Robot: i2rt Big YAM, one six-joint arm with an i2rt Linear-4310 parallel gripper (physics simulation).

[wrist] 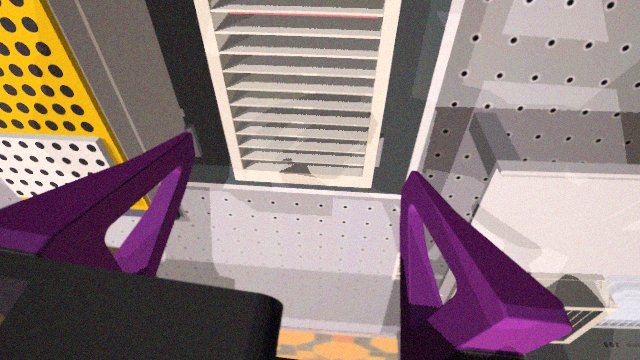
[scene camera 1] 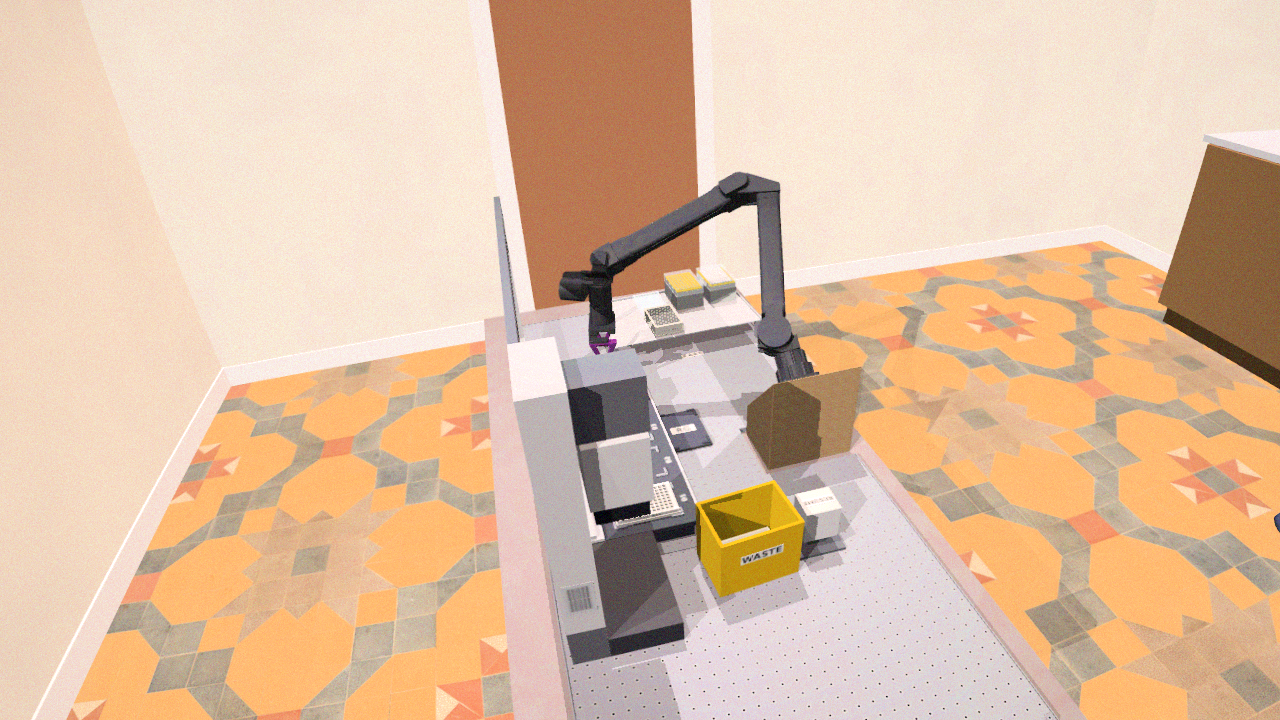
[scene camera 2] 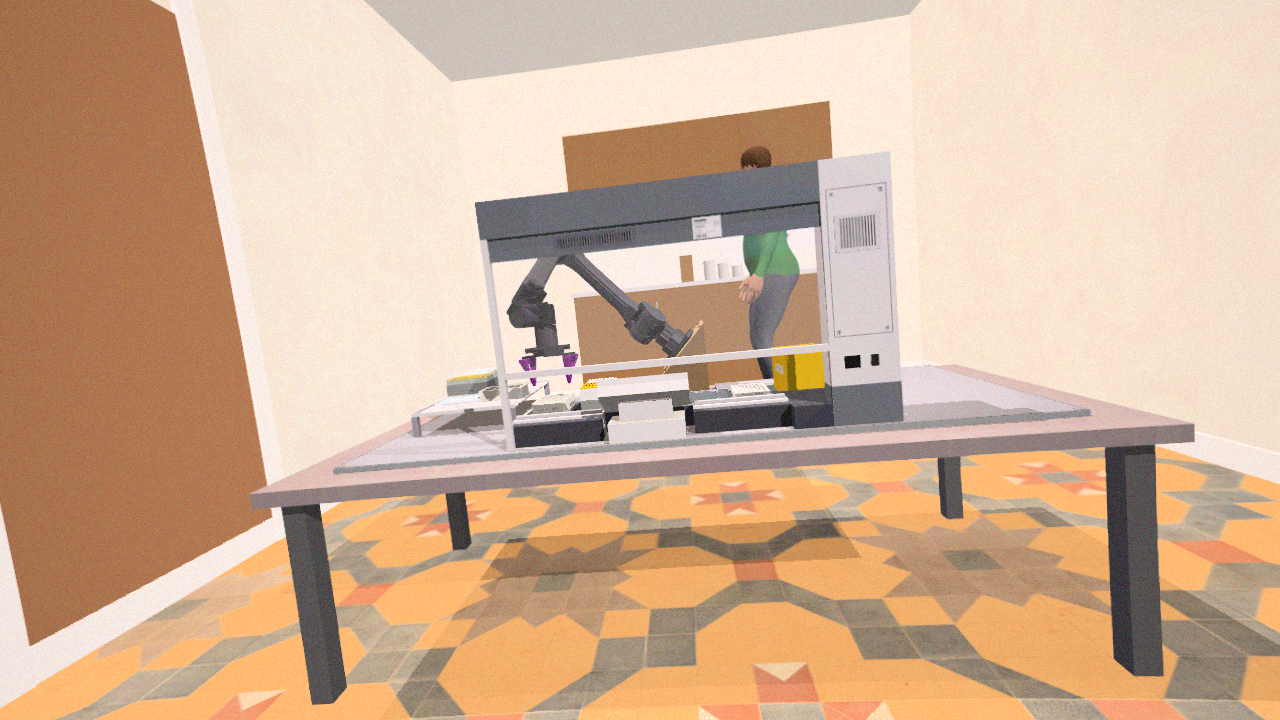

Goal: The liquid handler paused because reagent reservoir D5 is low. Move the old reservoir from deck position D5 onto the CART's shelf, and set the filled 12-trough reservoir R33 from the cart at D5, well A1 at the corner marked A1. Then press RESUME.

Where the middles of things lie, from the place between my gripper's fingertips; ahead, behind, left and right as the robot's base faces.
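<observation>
The white CART shelf (scene camera 1: 631,329), counted from my hand, is 30 cm to the right, 22 cm behind and 6 cm below. There is also the yellow waste bin (scene camera 2: 797,371), which I find 63 cm to the left of my hand, 24 cm behind it and 5 cm below it.
</observation>
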